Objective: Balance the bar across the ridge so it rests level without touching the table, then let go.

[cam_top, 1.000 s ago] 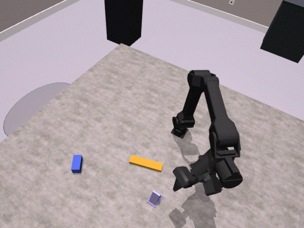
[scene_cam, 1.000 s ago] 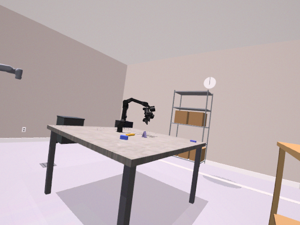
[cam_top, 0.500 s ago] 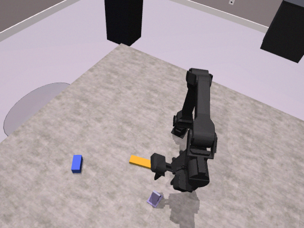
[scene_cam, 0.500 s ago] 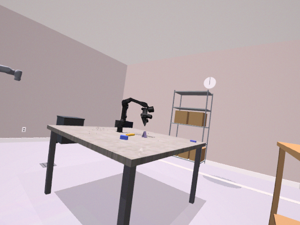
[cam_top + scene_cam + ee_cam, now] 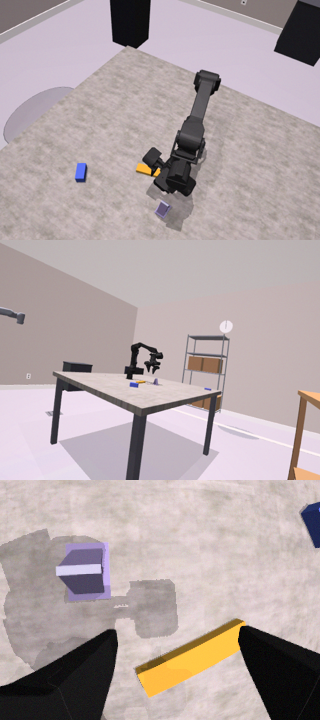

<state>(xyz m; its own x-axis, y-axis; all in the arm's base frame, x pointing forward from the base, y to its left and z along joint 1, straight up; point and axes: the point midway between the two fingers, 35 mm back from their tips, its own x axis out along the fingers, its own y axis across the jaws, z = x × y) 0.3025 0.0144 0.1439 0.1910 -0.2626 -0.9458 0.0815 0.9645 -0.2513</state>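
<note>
Now: the orange bar 7 cm behind my gripper tip, 6 cm to the right of it and 10 cm below it.
</note>
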